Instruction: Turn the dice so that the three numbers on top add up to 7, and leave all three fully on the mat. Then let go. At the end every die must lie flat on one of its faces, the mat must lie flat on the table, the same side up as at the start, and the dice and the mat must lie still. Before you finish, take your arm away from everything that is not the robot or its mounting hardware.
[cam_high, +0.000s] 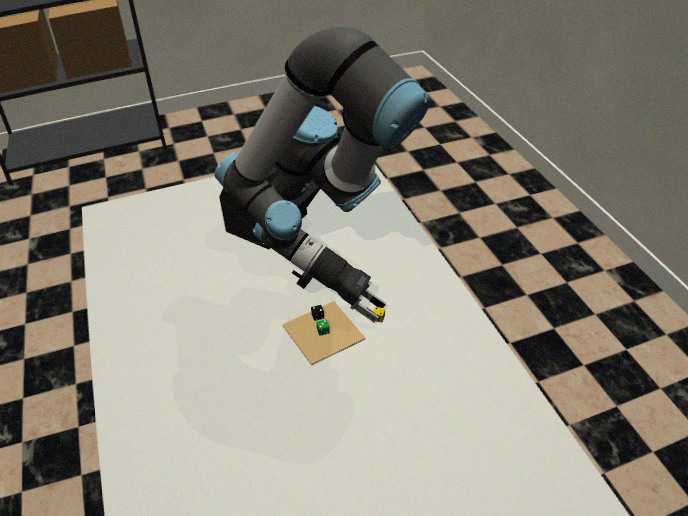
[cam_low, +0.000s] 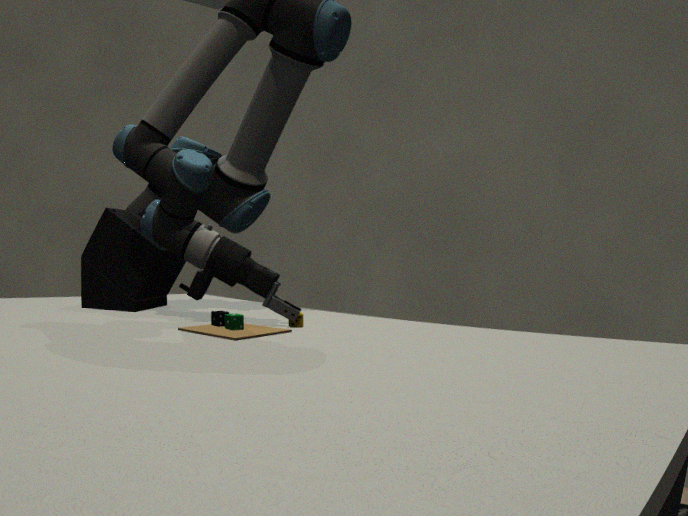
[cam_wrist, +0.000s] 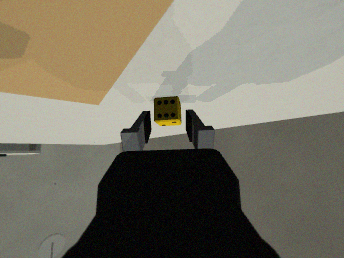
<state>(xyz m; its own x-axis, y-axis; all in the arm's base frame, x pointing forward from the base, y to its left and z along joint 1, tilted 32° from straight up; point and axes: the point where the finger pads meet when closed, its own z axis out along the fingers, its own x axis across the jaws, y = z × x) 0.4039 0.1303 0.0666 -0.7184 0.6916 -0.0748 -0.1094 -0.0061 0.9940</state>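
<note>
The yellow die lies 1 cm ahead of my hand, 1 cm to the left of it and 2 cm below it. From my hand the other things lie so: black die 3 cm behind, 13 cm to the right, 1 cm below; tan mat 2 cm ahead, 13 cm to the right, 3 cm below; green die 2 cm ahead, 13 cm to the right, 1 cm below.
</note>
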